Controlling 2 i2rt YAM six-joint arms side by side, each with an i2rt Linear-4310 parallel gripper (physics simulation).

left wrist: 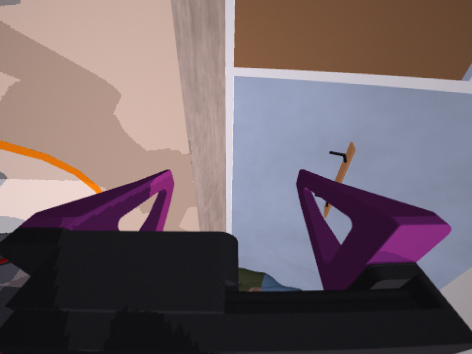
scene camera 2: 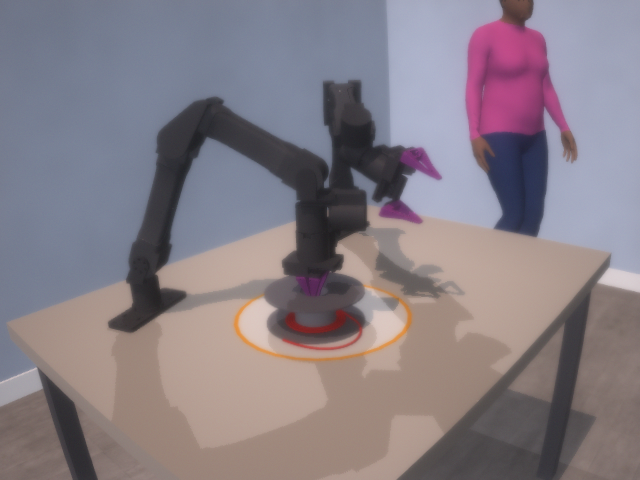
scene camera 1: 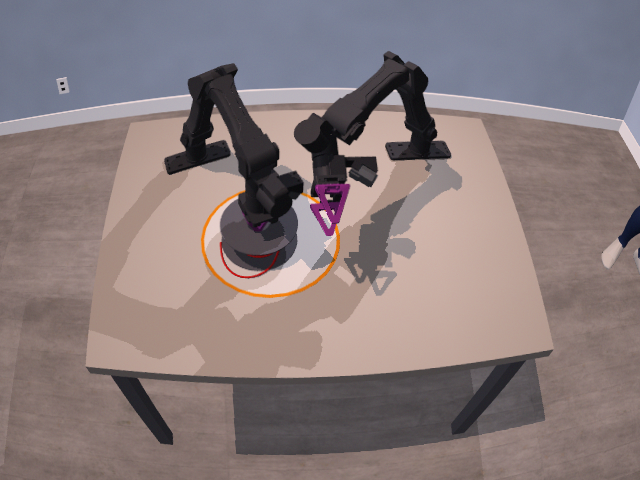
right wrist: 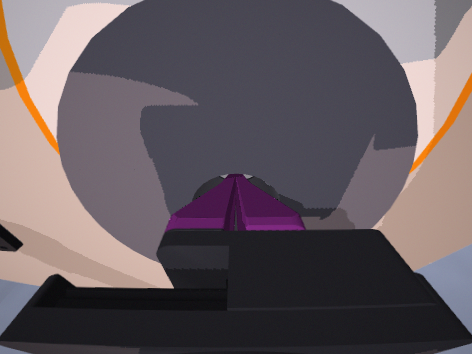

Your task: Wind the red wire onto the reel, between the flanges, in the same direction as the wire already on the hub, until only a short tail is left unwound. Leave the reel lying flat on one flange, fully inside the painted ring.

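Pixels of known places: left gripper, between the fingertips: (left wrist: 235,176) (scene camera 2: 430,201) (scene camera 1: 332,229); right gripper, between the fingertips: (scene camera 1: 258,231) (right wrist: 235,177); left arm's base, origin of its link: (scene camera 2: 342,231) (scene camera 1: 418,151); right arm's base, origin of its link: (scene camera 2: 148,310) (scene camera 1: 196,158).
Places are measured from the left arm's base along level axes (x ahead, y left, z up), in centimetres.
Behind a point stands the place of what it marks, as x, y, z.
Note:
The grey reel (scene camera 1: 235,232) @(29.0, -55.9, 6.5) (scene camera 2: 343,294) @(32.6, -49.0, 6.5) (right wrist: 280,100) @(26.7, -43.7, 6.5) lies flat on its lower flange inside the orange painted ring (scene camera 1: 269,296) @(43.8, -49.8, 0.1) (scene camera 2: 323,359) @(36.6, -61.6, 0.0) (left wrist: 45,157) @(41.3, -38.6, 0.0) (right wrist: 30,100) @(9.9, -49.8, 0.0). Red wire (scene camera 1: 248,276) @(37.9, -54.0, 0.6) (scene camera 2: 325,348) @(35.1, -58.7, 0.4) is coiled low on the hub; a loose length leaves the hub, curves outside the lower flange and lies inside the ring. My right gripper (scene camera 1: 259,227) @(26.8, -50.2, 3.1) (scene camera 2: 312,294) @(26.8, -50.2, 3.1) (right wrist: 235,177) @(26.8, -50.2, 3.1) is shut, its fingertips together at the centre of the upper flange, with nothing seen between them. My left gripper (scene camera 1: 329,226) @(44.3, -36.6, 22.9) (scene camera 2: 431,199) @(44.3, -36.6, 22.9) (left wrist: 235,176) @(44.3, -36.6, 22.9) is wide open and empty, raised right of the reel.
The left arm's wrist hangs close beside the right arm's, over the ring's back right part in scene camera 1. Both arm bases (scene camera 1: 418,150) @(2.7, -1.5, 3.0) (scene camera 1: 196,156) @(-2.8, -65.4, 3.6) stand at the table's back edge. A person (scene camera 2: 509,82) stands beyond the table.

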